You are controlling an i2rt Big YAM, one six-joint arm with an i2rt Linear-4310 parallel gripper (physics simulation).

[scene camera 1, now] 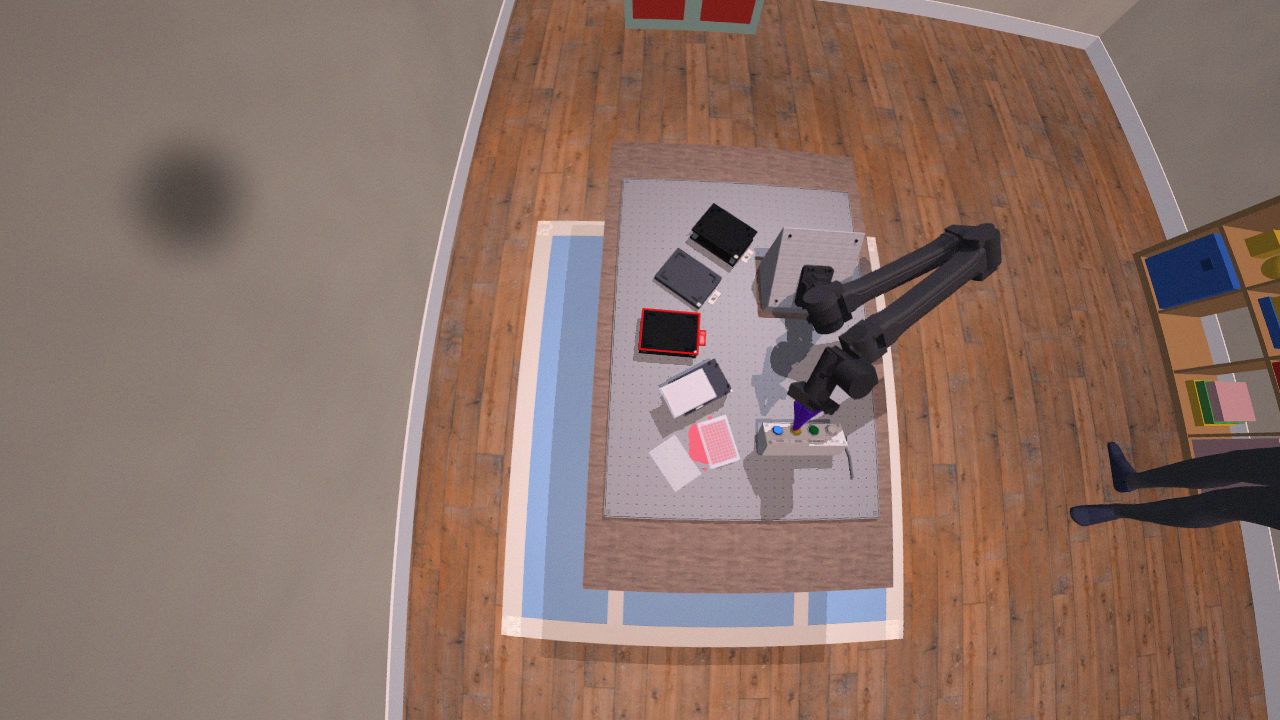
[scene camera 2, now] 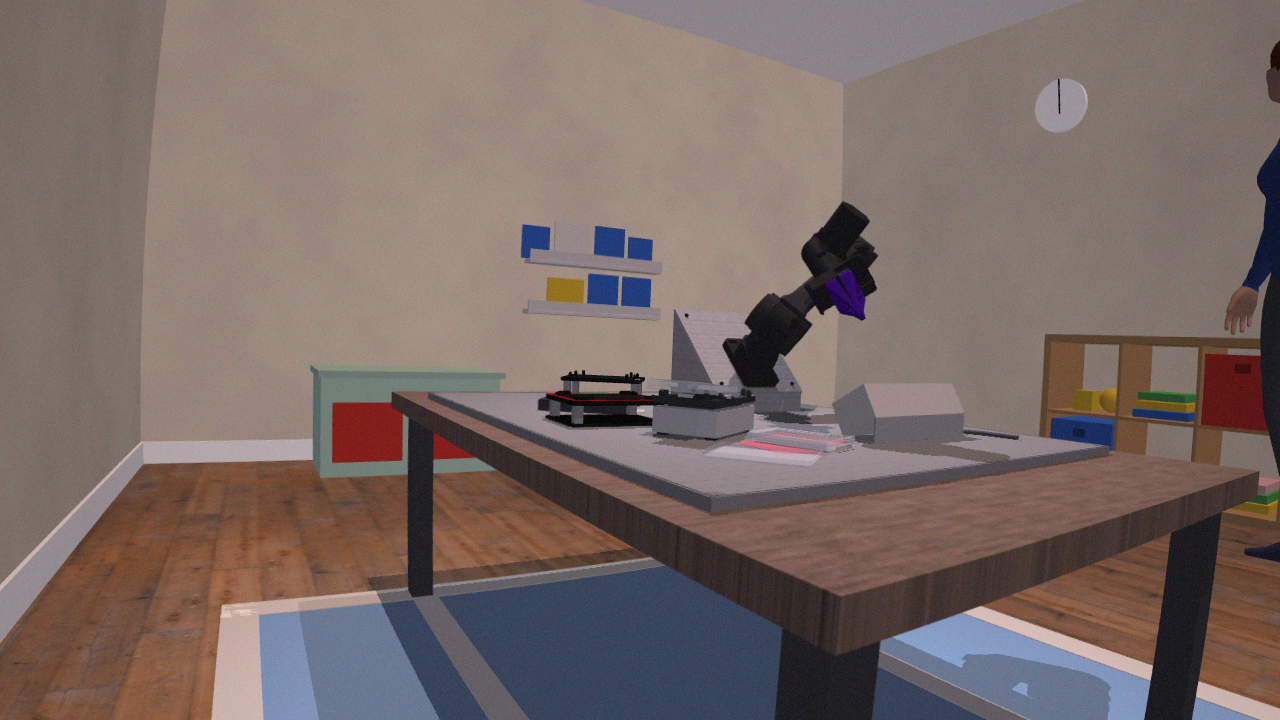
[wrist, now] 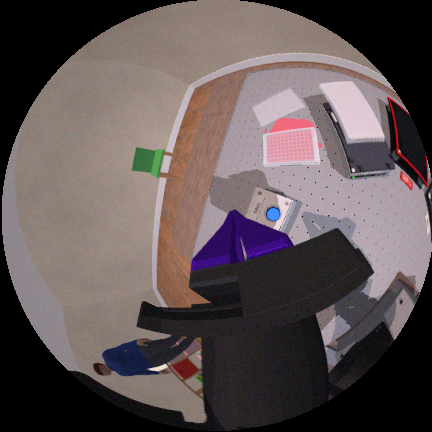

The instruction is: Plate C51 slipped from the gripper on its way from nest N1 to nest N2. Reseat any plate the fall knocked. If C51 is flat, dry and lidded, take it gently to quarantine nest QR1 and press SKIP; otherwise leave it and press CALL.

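Frame: origin at the arm's base, x right, y ahead, z up, level; metres.
Seen in the pictures: gripper, fingertip midpoint: [scene camera 1: 794, 430] [scene camera 2: 862, 317] [wrist: 233, 214]; arm's base, origin of the base link: [scene camera 1: 812, 285] [scene camera 2: 748, 364].
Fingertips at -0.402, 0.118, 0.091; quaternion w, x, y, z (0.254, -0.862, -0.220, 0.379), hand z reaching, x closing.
Observation:
Pixels of each thing's middle, then the offset from my fingertips to it, as dx, dy, dz. "pt": a spot on its surface instead.
- button box, body centre: [scene camera 2: 900, 409] [wrist: 252, 240] [scene camera 1: 801, 439] -0.020, -0.077, -0.139
- blue CALL button, body centre: [wrist: 272, 213] [scene camera 1: 777, 431] +0.000, -0.002, -0.120
- plate with pink wells, body centre: [scene camera 2: 800, 439] [wrist: 288, 146] [scene camera 1: 718, 441] -0.028, +0.145, -0.174
- pink spill, body centre: [scene camera 2: 789, 446] [wrist: 289, 137] [scene camera 1: 708, 443] -0.034, +0.170, -0.180
- clear lid, body centre: [scene camera 2: 764, 454] [scene camera 1: 675, 463] [wrist: 276, 105] -0.088, +0.263, -0.177
- white-topped plate, body centre: [scene camera 2: 694, 387] [wrist: 352, 107] [scene camera 1: 688, 392] +0.097, +0.235, -0.113
- dark-topped nest, surface spot: [wrist: 370, 155] [scene camera 1: 716, 379] pt +0.136, +0.157, -0.126
- red-rimmed nest, body centre: [scene camera 2: 606, 407] [scene camera 1: 669, 332] +0.271, +0.283, -0.158
- dark grey nest, body centre: [scene camera 2: 588, 402] [scene camera 1: 688, 277] +0.447, +0.227, -0.168
- black nest, body centre: [scene camera 2: 603, 386] [scene camera 1: 723, 233] +0.590, +0.119, -0.150
My gripper [scene camera 1: 795, 428] [scene camera 2: 863, 317] [wrist: 233, 214], with purple fingers, is shut and empty above the button box [scene camera 1: 799, 447] [scene camera 2: 913, 413] [wrist: 261, 206]. The blue CALL button [scene camera 1: 777, 430] [wrist: 273, 214] shows beside the fingertips in the wrist view. A plate with pink wells [scene camera 1: 716, 441] [wrist: 291, 146] lies unlidded on the pegboard. A pink spill [scene camera 1: 695, 445] [wrist: 291, 124] spreads beside it, and a clear lid [scene camera 1: 674, 462] [wrist: 278, 107] lies apart from it. A white-topped plate [scene camera 1: 687, 394] [wrist: 352, 110] sits on a dark-topped nest [scene camera 1: 718, 376] [wrist: 370, 155]. Nest names are unreadable.
A red-rimmed nest [scene camera 1: 669, 331] [wrist: 412, 140], a dark grey nest [scene camera 1: 687, 277] and a black nest [scene camera 1: 724, 234] stand along the pegboard's far side from the arm. A sloped metal stand [scene camera 1: 819, 255] [scene camera 2: 702, 344] is by the arm's base. A person [scene camera 1: 1199, 488] [wrist: 127, 358] stands beyond the table.

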